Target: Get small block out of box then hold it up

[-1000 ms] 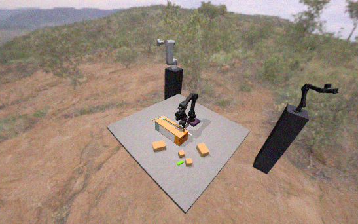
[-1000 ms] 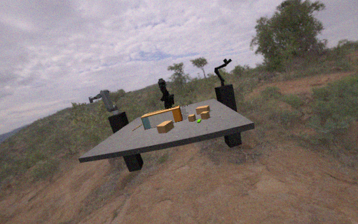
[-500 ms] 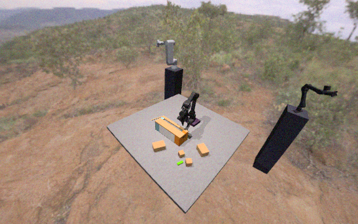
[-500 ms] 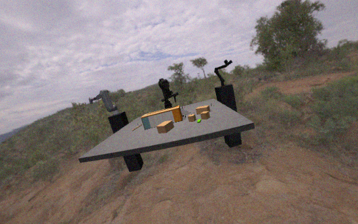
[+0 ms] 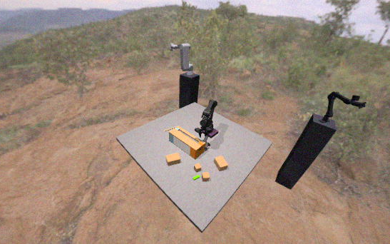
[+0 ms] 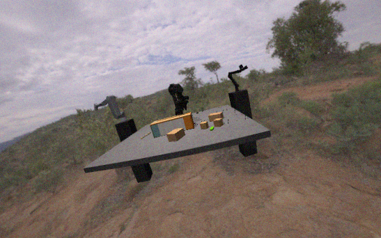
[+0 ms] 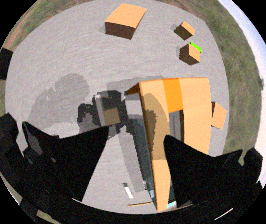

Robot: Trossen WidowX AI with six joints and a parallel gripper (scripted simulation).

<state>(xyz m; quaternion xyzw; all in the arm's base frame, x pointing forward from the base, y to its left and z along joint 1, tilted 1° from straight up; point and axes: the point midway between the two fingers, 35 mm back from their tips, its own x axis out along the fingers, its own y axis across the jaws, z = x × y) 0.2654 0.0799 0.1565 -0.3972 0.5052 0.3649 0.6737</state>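
Right now the tan block is 14 cm below my gripper tip and 3 cm behind it. From my gripper tip the other things lie so: thin stick: 47 cm to the right, 15 cm below, 4 cm behind.
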